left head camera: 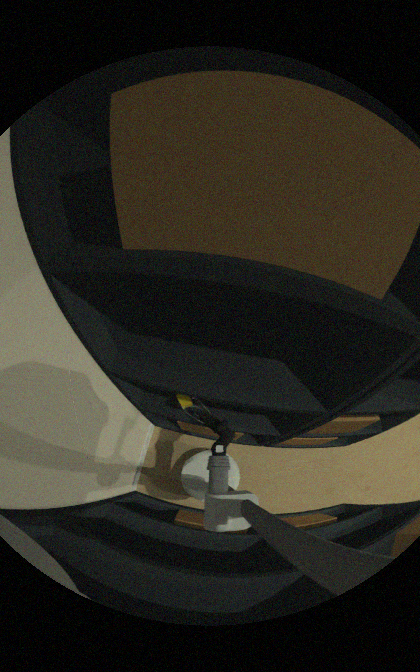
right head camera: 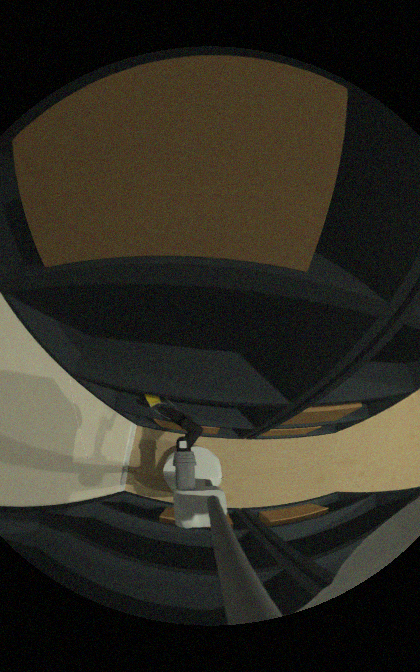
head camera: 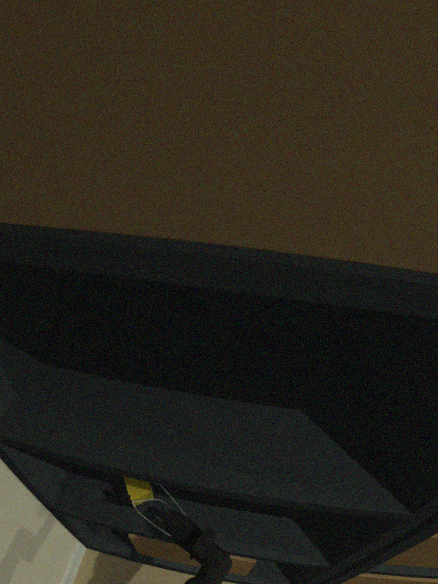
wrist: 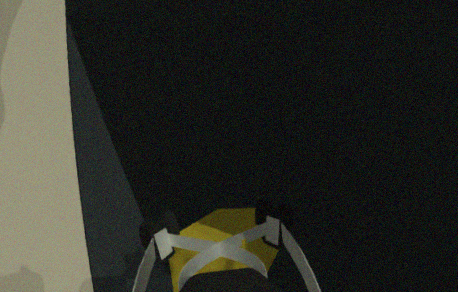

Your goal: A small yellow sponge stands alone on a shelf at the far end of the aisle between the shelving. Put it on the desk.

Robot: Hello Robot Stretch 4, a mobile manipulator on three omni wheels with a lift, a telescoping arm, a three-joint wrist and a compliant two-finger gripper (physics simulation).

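Frame: origin at the robot's base, x back, y right, z up, level; metres.
Where they show: gripper, between the fingertips: (head camera: 131, 480) (wrist: 216, 220).
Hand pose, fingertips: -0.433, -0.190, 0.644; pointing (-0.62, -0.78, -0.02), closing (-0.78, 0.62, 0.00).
Note:
After its pixels a point has its place, as x, y, z.
The small yellow sponge (head camera: 139, 490) @(-0.407, -0.164, 0.644) (left head camera: 184, 401) (right head camera: 152, 400) (wrist: 235, 218) @(-0.445, -0.178, 0.644) is held between the fingertips of my gripper (head camera: 144, 494) (wrist: 216, 220) @(-0.433, -0.190, 0.644). The gripper is shut on it, with the pale finger strips crossing in front of the sponge in the wrist view. In the head camera view, gripper and sponge are low and left of the middle, in front of the dark shelf unit (head camera: 175, 425) @(-0.427, -0.052, 0.963) (left head camera: 215, 360) (right head camera: 165, 360), near its wall end. I cannot tell the exact gap between sponge and shelf boards. The desk does not show in these views.
A pale wall (left head camera: 55, 340) (right head camera: 40, 340) (wrist: 35, 150) @(-0.334, -0.500, 0.735) stands close on the left. A large brown panel (head camera: 215, 125) @(-0.326, 0.003, 1.513) (left head camera: 250, 165) (right head camera: 185, 160) fills the upper views. Brown boxes sit on low shelves. Another dark shelf unit (left head camera: 200, 560) (right head camera: 150, 565) lines the opposite side of the wooden floor (left head camera: 310, 475) (right head camera: 300, 465).

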